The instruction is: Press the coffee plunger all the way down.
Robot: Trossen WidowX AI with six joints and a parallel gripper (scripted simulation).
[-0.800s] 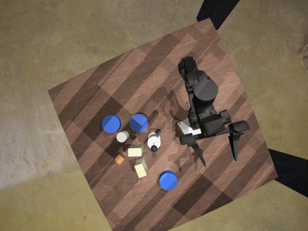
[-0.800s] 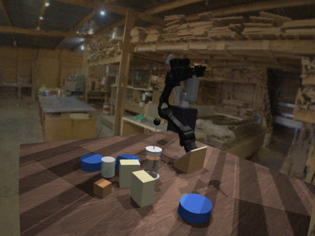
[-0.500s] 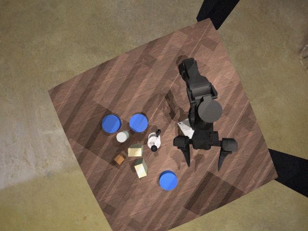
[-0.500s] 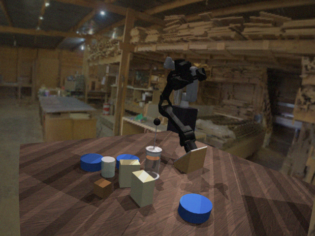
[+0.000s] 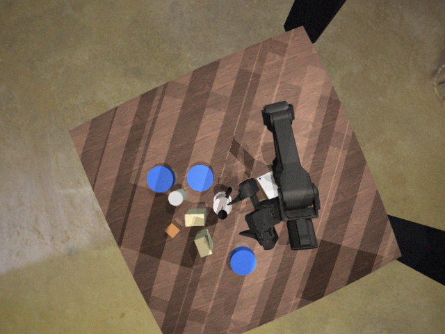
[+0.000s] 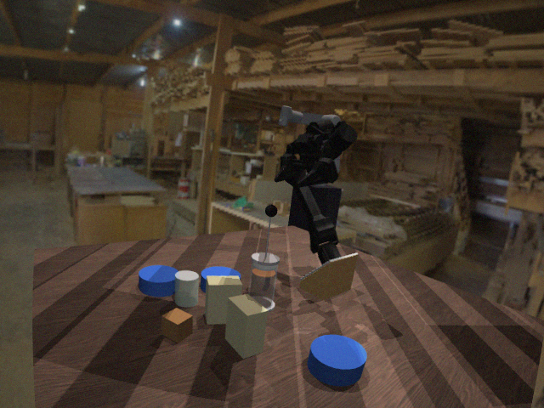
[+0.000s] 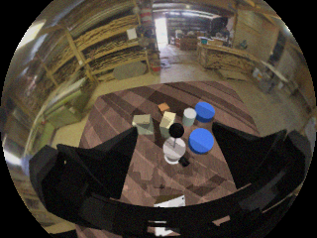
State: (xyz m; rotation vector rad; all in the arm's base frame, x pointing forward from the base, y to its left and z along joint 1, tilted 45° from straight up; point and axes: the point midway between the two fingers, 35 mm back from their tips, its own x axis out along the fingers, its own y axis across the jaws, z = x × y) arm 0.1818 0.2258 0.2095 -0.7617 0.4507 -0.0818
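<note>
The coffee press lies 21 cm below my gripper tip, 2 cm to the right of it and 2 cm ahead of it. From my gripper tip the other things lie so: orange cube 32 cm below, 29 cm ahead, 5 cm to the left.
</note>
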